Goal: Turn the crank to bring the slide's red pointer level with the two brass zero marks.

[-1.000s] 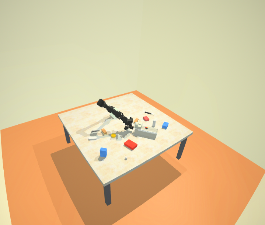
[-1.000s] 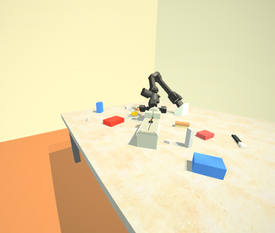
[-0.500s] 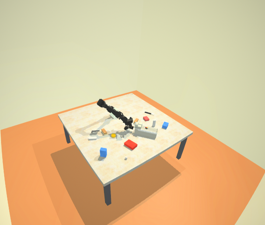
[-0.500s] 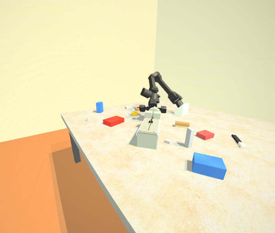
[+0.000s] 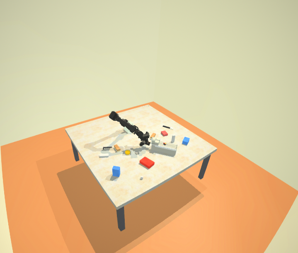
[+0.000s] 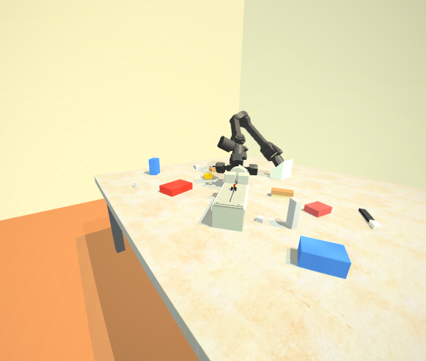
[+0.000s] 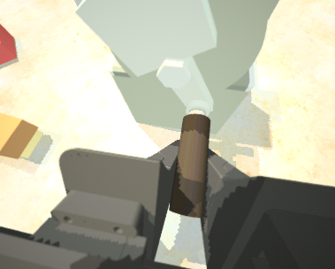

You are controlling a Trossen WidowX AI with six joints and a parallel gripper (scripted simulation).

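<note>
Right now the crank is 4 cm above my gripper tip. From my gripper tip the other things lie so: brown crank handle 1 cm behind, 1 cm to the right, 3 cm above; red pointer 11 cm ahead, 10 cm to the left, 5 cm above; yellow disc 4 cm behind, 24 cm to the right, 2 cm below.
</note>
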